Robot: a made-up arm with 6 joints. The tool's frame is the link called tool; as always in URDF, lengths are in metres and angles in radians. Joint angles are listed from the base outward.
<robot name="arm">
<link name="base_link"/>
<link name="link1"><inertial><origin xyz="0.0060 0.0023 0.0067"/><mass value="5.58"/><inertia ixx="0.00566" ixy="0" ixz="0" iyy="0.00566" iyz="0" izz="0.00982"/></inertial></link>
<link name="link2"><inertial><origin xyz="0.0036 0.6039 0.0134"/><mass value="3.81"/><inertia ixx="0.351" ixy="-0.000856" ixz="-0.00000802" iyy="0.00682" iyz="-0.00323" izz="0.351"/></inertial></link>
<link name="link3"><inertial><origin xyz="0.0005 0.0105 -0.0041"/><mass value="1.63"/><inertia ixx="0.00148" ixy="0" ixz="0" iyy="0.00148" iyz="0" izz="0.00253"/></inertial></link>
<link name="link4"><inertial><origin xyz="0.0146 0.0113 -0.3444"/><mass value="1.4"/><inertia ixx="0.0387" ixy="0" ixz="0.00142" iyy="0.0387" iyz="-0.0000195" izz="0.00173"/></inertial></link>
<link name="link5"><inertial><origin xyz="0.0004 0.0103 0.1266"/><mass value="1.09"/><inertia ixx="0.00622" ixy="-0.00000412" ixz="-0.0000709" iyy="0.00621" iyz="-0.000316" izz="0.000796"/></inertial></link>
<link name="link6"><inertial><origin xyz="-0.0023 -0.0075 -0.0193"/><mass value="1.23"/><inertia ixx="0.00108" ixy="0" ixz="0" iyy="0.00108" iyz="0" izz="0.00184"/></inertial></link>
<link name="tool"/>
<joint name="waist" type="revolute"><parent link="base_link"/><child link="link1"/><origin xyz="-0.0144 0.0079 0.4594" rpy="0 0 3.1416"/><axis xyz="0 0 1"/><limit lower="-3.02" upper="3.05"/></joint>
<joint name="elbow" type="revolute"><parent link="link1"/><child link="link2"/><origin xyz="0.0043 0.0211 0.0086" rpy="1.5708 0 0"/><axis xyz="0 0 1"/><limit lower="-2.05" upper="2.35"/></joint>
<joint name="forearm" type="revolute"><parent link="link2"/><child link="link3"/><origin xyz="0.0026 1.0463 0.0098" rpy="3.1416 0 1.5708"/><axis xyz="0 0 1"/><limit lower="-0.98" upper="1.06"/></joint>
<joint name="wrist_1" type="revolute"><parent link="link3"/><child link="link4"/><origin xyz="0.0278 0.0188 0.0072" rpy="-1.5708 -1.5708 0"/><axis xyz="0 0 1"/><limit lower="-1.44" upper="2.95"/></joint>
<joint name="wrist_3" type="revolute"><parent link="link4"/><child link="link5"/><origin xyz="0.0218 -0.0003 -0.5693" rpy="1.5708 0 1.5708"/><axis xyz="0 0 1"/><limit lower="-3.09" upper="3.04"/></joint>
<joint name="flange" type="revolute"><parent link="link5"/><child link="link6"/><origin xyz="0.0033 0.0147 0.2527" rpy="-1.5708 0 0"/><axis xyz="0 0 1"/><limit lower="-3.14" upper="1.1"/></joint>
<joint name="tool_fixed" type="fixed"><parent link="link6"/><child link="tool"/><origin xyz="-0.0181 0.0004 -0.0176" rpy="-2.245 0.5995 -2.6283"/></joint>
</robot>
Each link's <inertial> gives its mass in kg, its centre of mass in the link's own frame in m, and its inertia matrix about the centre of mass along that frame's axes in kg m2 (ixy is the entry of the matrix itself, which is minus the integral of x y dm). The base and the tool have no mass. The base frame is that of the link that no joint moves.
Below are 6 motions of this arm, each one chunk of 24 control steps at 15 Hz.
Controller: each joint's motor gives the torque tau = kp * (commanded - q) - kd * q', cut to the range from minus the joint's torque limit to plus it. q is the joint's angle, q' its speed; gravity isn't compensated. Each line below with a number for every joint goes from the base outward.
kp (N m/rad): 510 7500 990 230 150 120
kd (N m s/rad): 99 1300 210 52 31 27
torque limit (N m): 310 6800 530 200 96 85
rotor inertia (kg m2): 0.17 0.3 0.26 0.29 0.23 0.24
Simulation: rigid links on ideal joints. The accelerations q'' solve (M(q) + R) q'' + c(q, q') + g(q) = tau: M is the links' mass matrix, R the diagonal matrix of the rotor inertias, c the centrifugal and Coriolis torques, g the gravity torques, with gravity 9.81 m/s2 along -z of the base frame. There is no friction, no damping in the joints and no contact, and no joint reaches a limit. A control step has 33 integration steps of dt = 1/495 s. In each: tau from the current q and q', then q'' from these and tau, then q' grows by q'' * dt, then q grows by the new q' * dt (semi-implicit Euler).
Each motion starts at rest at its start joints. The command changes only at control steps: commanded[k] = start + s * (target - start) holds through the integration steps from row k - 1 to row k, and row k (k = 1, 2, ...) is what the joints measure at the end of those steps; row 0 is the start. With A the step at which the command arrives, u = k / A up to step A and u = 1 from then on. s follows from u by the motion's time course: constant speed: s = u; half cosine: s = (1 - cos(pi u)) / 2; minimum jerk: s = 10 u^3 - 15 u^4 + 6 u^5; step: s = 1 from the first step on.
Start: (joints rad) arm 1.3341 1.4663 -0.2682 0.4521 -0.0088 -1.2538
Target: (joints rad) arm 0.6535 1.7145 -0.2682 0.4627 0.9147 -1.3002
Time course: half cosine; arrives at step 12
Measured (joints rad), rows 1 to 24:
1: 1.3329 1.4708 -0.2681 0.4533 -0.0046 -1.2540
2: 1.3266 1.4779 -0.2681 0.4547 0.0108 -1.2547
3: 1.3105 1.4890 -0.2678 0.4565 0.0421 -1.2562
4: 1.2811 1.5047 -0.2674 0.4585 0.0912 -1.2585
5: 1.2367 1.5250 -0.2669 0.4606 0.1576 -1.2617
6: 1.1778 1.5491 -0.2663 0.4626 0.2389 -1.2656
7: 1.1068 1.5758 -0.2657 0.4643 0.3310 -1.2700
8: 1.0279 1.6036 -0.2651 0.4657 0.4288 -1.2748
9: 0.9463 1.6307 -0.2647 0.4667 0.5263 -1.2795
10: 0.8677 1.6555 -0.2646 0.4671 0.6174 -1.2840
11: 0.7976 1.6764 -0.2646 0.4671 0.6964 -1.2879
12: 0.7412 1.6921 -0.2649 0.4666 0.7581 -1.2911
13: 0.7009 1.7027 -0.2652 0.4662 0.8026 -1.2934
14: 0.6754 1.7098 -0.2654 0.4661 0.8345 -1.2951
15: 0.6609 1.7146 -0.2654 0.4664 0.8574 -1.2964
16: 0.6538 1.7178 -0.2653 0.4670 0.8738 -1.2974
17: 0.6509 1.7199 -0.2652 0.4676 0.8855 -1.2981
18: 0.6504 1.7213 -0.2651 0.4682 0.8939 -1.2986
19: 0.6508 1.7223 -0.2649 0.4688 0.8999 -1.2990
20: 0.6515 1.7229 -0.2648 0.4693 0.9043 -1.2993
21: 0.6522 1.7233 -0.2647 0.4696 0.9074 -1.2995
22: 0.6527 1.7236 -0.2646 0.4699 0.9096 -1.2996
23: 0.6531 1.7238 -0.2646 0.4701 0.9112 -1.2997
24: 0.6533 1.7240 -0.2645 0.4703 0.9123 -1.2998

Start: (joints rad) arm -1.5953 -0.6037 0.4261 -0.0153 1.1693 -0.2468
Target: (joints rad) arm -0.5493 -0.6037 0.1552 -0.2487 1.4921 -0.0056
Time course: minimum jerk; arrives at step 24
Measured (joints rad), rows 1 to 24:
1: -1.5951 -0.6052 0.4239 -0.0182 1.1693 -0.2467
2: -1.5939 -0.6063 0.4220 -0.0207 1.1697 -0.2463
3: -1.5901 -0.6071 0.4199 -0.0231 1.1709 -0.2454
4: -1.5818 -0.6076 0.4170 -0.0260 1.1735 -0.2435
5: -1.5674 -0.6080 0.4127 -0.0298 1.1779 -0.2403
6: -1.5454 -0.6083 0.4068 -0.0349 1.1846 -0.2355
7: -1.5151 -0.6085 0.3988 -0.0416 1.1938 -0.2290
8: -1.4760 -0.6086 0.3888 -0.0500 1.2056 -0.2205
9: -1.4282 -0.6087 0.3767 -0.0602 1.2200 -0.2102
10: -1.3724 -0.6088 0.3625 -0.0722 1.2368 -0.1981
11: -1.3094 -0.6089 0.3465 -0.0857 1.2557 -0.1843
12: -1.2406 -0.6089 0.3291 -0.1006 1.2764 -0.1693
13: -1.1678 -0.6089 0.3105 -0.1164 1.2983 -0.1533
14: -1.0927 -0.6089 0.2913 -0.1329 1.3210 -0.1366
15: -1.0174 -0.6088 0.2719 -0.1496 1.3437 -0.1198
16: -0.9437 -0.6087 0.2528 -0.1662 1.3661 -0.1033
17: -0.8736 -0.6086 0.2345 -0.1821 1.3874 -0.0873
18: -0.8089 -0.6085 0.2175 -0.1970 1.4073 -0.0725
19: -0.7510 -0.6084 0.2021 -0.2106 1.4251 -0.0590
20: -0.7010 -0.6083 0.1886 -0.2225 1.4406 -0.0472
21: -0.6596 -0.6081 0.1773 -0.2326 1.4535 -0.0372
22: -0.6271 -0.6080 0.1682 -0.2409 1.4639 -0.0291
23: -0.6029 -0.6080 0.1612 -0.2473 1.4718 -0.0228
24: -0.5859 -0.6079 0.1560 -0.2520 1.4775 -0.0181

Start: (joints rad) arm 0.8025 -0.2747 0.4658 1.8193 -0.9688 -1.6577
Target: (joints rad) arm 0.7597 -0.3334 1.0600 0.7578 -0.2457 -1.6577
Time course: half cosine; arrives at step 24
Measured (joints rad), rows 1 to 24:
1: 0.8024 -0.2753 0.4642 1.8193 -0.9680 -1.6578
2: 0.8022 -0.2759 0.4649 1.8161 -0.9649 -1.6579
3: 0.8018 -0.2767 0.4688 1.8080 -0.9585 -1.6579
4: 0.8011 -0.2778 0.4764 1.7941 -0.9482 -1.6580
5: 0.8002 -0.2793 0.4877 1.7739 -0.9334 -1.6580
6: 0.7990 -0.2811 0.5030 1.7469 -0.9141 -1.6580
7: 0.7976 -0.2832 0.5222 1.7134 -0.8902 -1.6580
8: 0.7958 -0.2858 0.5451 1.6734 -0.8621 -1.6581
9: 0.7939 -0.2887 0.5714 1.6275 -0.8299 -1.6580
10: 0.7918 -0.2918 0.6007 1.5762 -0.7943 -1.6580
11: 0.7895 -0.2952 0.6326 1.5204 -0.7556 -1.6580
12: 0.7870 -0.2988 0.6666 1.4609 -0.7145 -1.6580
13: 0.7845 -0.3026 0.7021 1.3986 -0.6717 -1.6580
14: 0.7819 -0.3064 0.7385 1.3346 -0.6279 -1.6579
15: 0.7793 -0.3102 0.7753 1.2700 -0.5837 -1.6579
16: 0.7767 -0.3139 0.8117 1.2058 -0.5400 -1.6579
17: 0.7742 -0.3176 0.8472 1.1432 -0.4975 -1.6579
18: 0.7719 -0.3210 0.8812 1.0831 -0.4569 -1.6578
19: 0.7696 -0.3242 0.9130 1.0267 -0.4189 -1.6578
20: 0.7676 -0.3271 0.9422 0.9748 -0.3841 -1.6578
21: 0.7658 -0.3296 0.9683 0.9284 -0.3531 -1.6578
22: 0.7643 -0.3317 0.9908 0.8882 -0.3265 -1.6577
23: 0.7630 -0.3334 1.0093 0.8548 -0.3047 -1.6577
24: 0.7621 -0.3347 1.0235 0.8289 -0.2881 -1.6577

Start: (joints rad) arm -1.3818 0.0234 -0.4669 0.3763 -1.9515 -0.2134
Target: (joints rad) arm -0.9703 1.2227 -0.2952 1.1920 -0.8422 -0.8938
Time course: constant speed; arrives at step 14
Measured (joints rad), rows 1 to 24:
1: -1.3759 0.0507 -0.4676 0.3859 -1.9307 -0.2250
2: -1.3627 0.0973 -0.4649 0.4079 -1.8934 -0.2464
3: -1.3444 0.1568 -0.4595 0.4399 -1.8442 -0.2749
4: -1.3228 0.2251 -0.4520 0.4792 -1.7865 -0.3088
5: -1.2990 0.2993 -0.4430 0.5238 -1.7227 -0.3466
6: -1.2737 0.3775 -0.4329 0.5725 -1.6545 -0.3872
7: -1.2473 0.4583 -0.4220 0.6241 -1.5832 -0.4299
8: -1.2201 0.5410 -0.4106 0.6779 -1.5097 -0.4742
9: -1.1923 0.6248 -0.3987 0.7332 -1.4345 -0.5196
10: -1.1640 0.7095 -0.3865 0.7897 -1.3582 -0.5659
11: -1.1353 0.7947 -0.3741 0.8470 -1.2810 -0.6128
12: -1.1062 0.8802 -0.3614 0.9049 -1.2033 -0.6601
13: -1.0768 0.9659 -0.3487 0.9633 -1.1251 -0.7078
14: -1.0472 1.0517 -0.3358 1.0219 -1.0466 -0.7557
15: -1.0196 1.1112 -0.3276 1.0669 -0.9888 -0.7921
16: -0.9981 1.1512 -0.3213 1.1005 -0.9473 -0.8189
17: -0.9831 1.1781 -0.3165 1.1253 -0.9176 -0.8386
18: -0.9738 1.1962 -0.3129 1.1434 -0.8963 -0.8532
19: -0.9688 1.2084 -0.3101 1.1566 -0.8810 -0.8639
20: -0.9667 1.2165 -0.3080 1.1662 -0.8700 -0.8717
21: -0.9663 1.2220 -0.3064 1.1731 -0.8622 -0.8775
22: -0.9668 1.2257 -0.3052 1.1780 -0.8565 -0.8818
23: -0.9675 1.2282 -0.3043 1.1817 -0.8525 -0.8849
24: -0.9684 1.2299 -0.3037 1.1843 -0.8496 -0.8872

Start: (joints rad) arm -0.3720 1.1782 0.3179 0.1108 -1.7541 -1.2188
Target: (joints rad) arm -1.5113 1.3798 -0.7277 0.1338 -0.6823 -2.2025
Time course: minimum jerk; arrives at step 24
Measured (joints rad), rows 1 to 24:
1: -0.3720 1.1816 0.3148 0.1079 -1.7539 -1.2190
2: -0.3726 1.1845 0.3108 0.1049 -1.7526 -1.2201
3: -0.3750 1.1871 0.3049 0.1031 -1.7484 -1.2237
4: -0.3808 1.1901 0.2953 0.1021 -1.7397 -1.2312
5: -0.3922 1.1939 0.2803 0.1019 -1.7249 -1.2440
6: -0.4112 1.1990 0.2585 0.1023 -1.7027 -1.2634
7: -0.4394 1.2057 0.2290 0.1032 -1.6721 -1.2901
8: -0.4780 1.2139 0.1914 0.1046 -1.6330 -1.3245
9: -0.5274 1.2237 0.1457 0.1064 -1.5852 -1.3666
10: -0.5874 1.2351 0.0926 0.1085 -1.5295 -1.4160
11: -0.6572 1.2477 0.0327 0.1109 -1.4666 -1.4719
12: -0.7351 1.2613 -0.0326 0.1135 -1.3980 -1.5333
13: -0.8192 1.2755 -0.1018 0.1162 -1.3253 -1.5986
14: -0.9069 1.2901 -0.1735 0.1189 -1.2501 -1.6663
15: -0.9956 1.3046 -0.2456 0.1216 -1.1745 -1.7349
16: -1.0826 1.3186 -0.3165 0.1241 -1.1003 -1.8024
17: -1.1652 1.3318 -0.3844 0.1265 -1.0294 -1.8673
18: -1.2411 1.3439 -0.4475 0.1286 -0.9636 -1.9279
19: -1.3086 1.3545 -0.5045 0.1304 -0.9044 -1.9829
20: -1.3662 1.3636 -0.5542 0.1321 -0.8530 -2.0312
21: -1.4132 1.3709 -0.5958 0.1336 -0.8100 -2.0719
22: -1.4495 1.3766 -0.6291 0.1350 -0.7757 -2.1050
23: -1.4756 1.3807 -0.6545 0.1362 -0.7496 -2.1306
24: -1.4928 1.3834 -0.6730 0.1374 -0.7306 -2.1498

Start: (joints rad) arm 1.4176 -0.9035 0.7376 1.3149 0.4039 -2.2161
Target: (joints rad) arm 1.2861 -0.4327 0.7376 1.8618 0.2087 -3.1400
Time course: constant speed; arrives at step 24
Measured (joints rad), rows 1 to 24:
1: 1.4171 -0.9003 0.7399 1.3204 0.4017 -2.2254
2: 1.4153 -0.8920 0.7419 1.3305 0.3978 -2.2424
3: 1.4121 -0.8799 0.7430 1.3439 0.3927 -2.2651
4: 1.4078 -0.8652 0.7436 1.3597 0.3868 -2.2919
5: 1.4030 -0.8489 0.7439 1.3774 0.3802 -2.3219
6: 1.3977 -0.8314 0.7440 1.3964 0.3732 -2.3541
7: 1.3922 -0.8131 0.7439 1.4164 0.3659 -2.3880
8: 1.3867 -0.7944 0.7437 1.4372 0.3584 -2.4231
9: 1.3811 -0.7753 0.7435 1.4585 0.3507 -2.4591
10: 1.3756 -0.7559 0.7432 1.4801 0.3429 -2.4958
11: 1.3700 -0.7364 0.7429 1.5021 0.3350 -2.5329
12: 1.3645 -0.7168 0.7425 1.5243 0.3270 -2.5705
13: 1.3590 -0.6972 0.7422 1.5466 0.3190 -2.6082
14: 1.3535 -0.6774 0.7419 1.5691 0.3110 -2.6462
15: 1.3480 -0.6577 0.7415 1.5917 0.3029 -2.6843
16: 1.3425 -0.6379 0.7412 1.6144 0.2948 -2.7225
17: 1.3371 -0.6181 0.7408 1.6371 0.2868 -2.7608
18: 1.3316 -0.5983 0.7404 1.6599 0.2787 -2.7991
19: 1.3261 -0.5785 0.7401 1.6827 0.2706 -2.8375
20: 1.3206 -0.5587 0.7397 1.7056 0.2625 -2.8759
21: 1.3152 -0.5388 0.7393 1.7285 0.2544 -2.9143
22: 1.3097 -0.5190 0.7390 1.7515 0.2463 -2.9528
23: 1.3042 -0.4992 0.7386 1.7744 0.2382 -2.9912
24: 1.2988 -0.4793 0.7382 1.7974 0.2300 -3.0297

